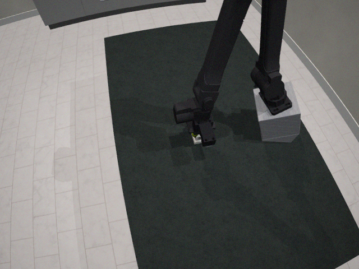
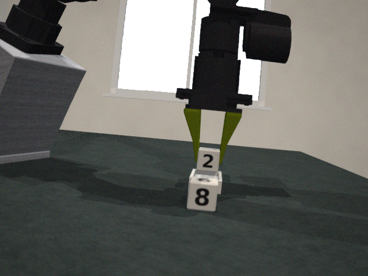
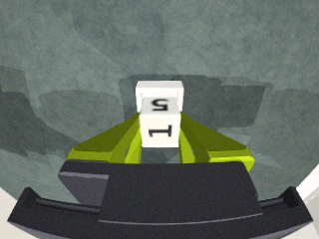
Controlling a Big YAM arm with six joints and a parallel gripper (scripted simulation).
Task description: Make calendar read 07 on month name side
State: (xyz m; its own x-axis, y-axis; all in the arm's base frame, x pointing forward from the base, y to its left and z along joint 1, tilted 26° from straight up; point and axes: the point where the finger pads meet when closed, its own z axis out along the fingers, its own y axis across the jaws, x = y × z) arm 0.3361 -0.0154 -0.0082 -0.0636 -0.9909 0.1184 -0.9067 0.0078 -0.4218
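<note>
My gripper is now 3 cm above the small white tray and 2 cm to the left of it.
</note>
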